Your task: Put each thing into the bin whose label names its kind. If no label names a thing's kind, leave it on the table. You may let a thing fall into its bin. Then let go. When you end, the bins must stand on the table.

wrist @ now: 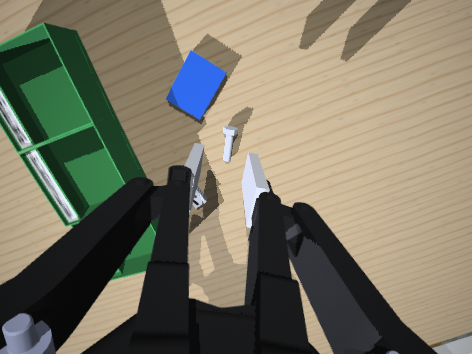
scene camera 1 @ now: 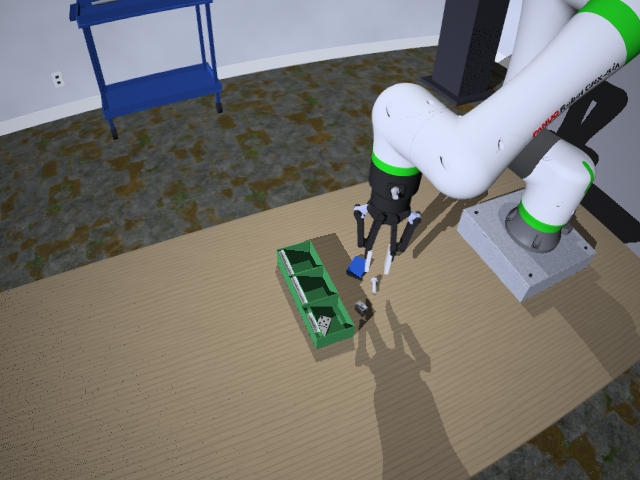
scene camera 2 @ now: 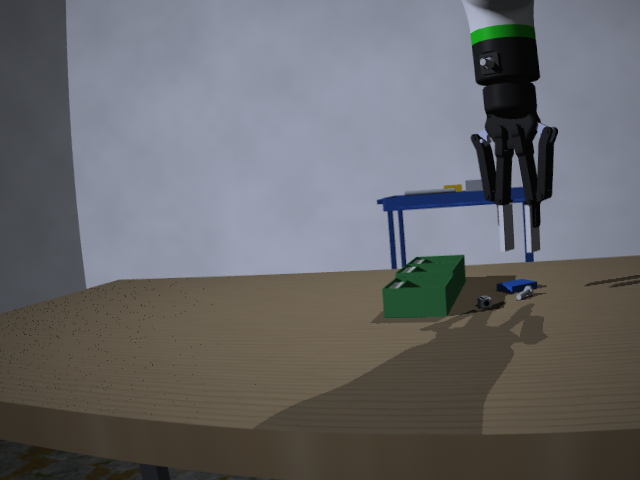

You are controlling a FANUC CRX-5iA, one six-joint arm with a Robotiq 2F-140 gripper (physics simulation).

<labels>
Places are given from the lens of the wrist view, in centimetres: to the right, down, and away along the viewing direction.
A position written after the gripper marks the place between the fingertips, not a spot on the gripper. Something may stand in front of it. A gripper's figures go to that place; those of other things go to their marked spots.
gripper (wrist: 223, 164): -1, -1, 21
blue block (wrist: 198, 80): -4, -9, 24
</labels>
